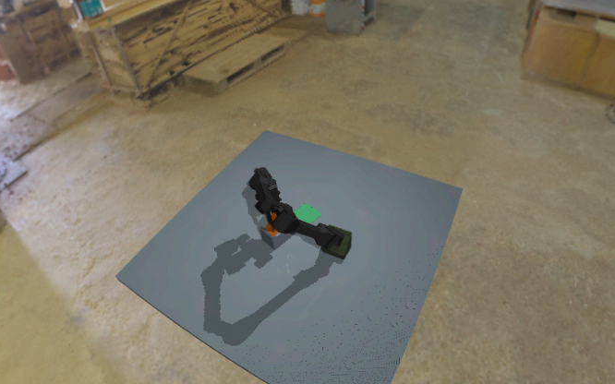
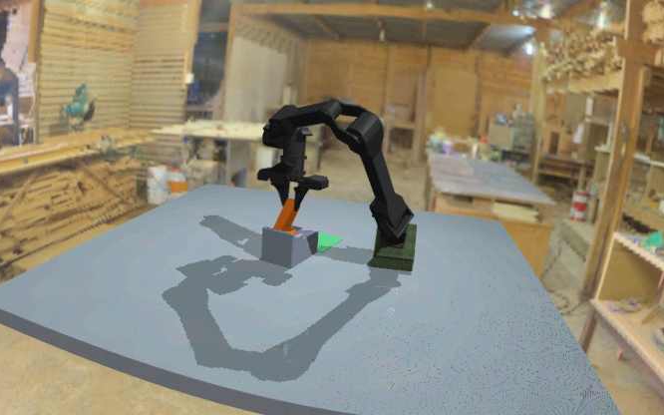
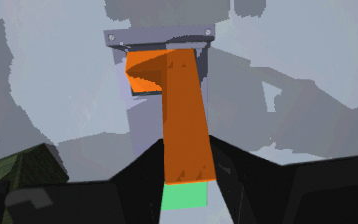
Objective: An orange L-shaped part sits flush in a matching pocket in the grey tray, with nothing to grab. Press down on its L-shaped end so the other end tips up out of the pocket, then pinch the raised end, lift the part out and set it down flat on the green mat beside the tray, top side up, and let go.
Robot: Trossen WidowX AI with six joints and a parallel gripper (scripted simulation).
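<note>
Now: gripper tip 14 cm to the left of the green mat, 14 cm above it and 4 cm past it. Also, from my gripper tip: orange l-shaped part (3 cm to the left, 3 cm below, 1 cm behind).
</note>
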